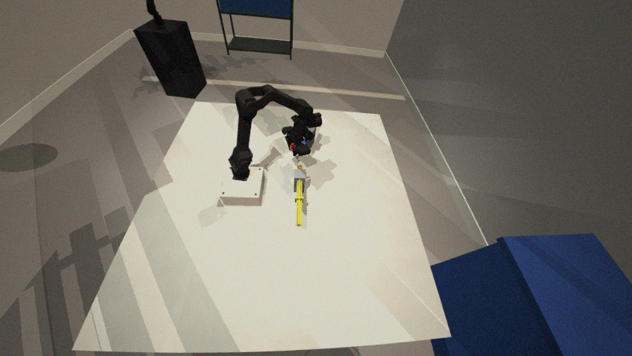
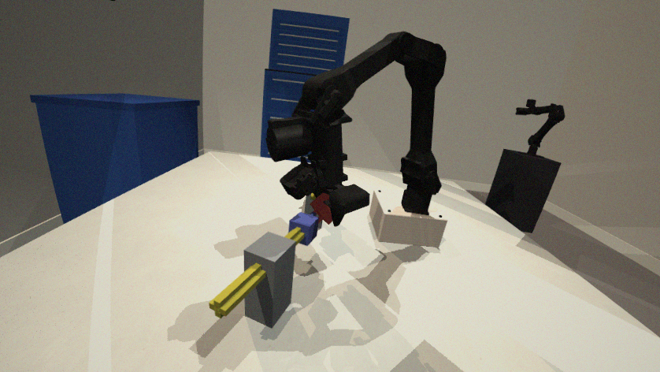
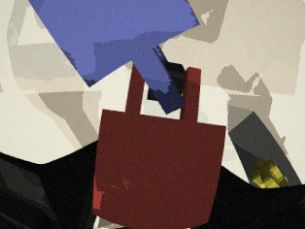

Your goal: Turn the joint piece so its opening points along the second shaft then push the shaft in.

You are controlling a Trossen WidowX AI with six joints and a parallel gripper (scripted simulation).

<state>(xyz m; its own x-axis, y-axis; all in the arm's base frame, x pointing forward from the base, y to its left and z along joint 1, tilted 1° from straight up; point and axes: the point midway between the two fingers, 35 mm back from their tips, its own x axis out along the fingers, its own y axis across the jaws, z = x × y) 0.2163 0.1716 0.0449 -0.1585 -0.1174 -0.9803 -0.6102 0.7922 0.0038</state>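
Now: the red yoke 3 cm above my gripper tip, 2 cm ahead of it and 1 cm to the left of it.
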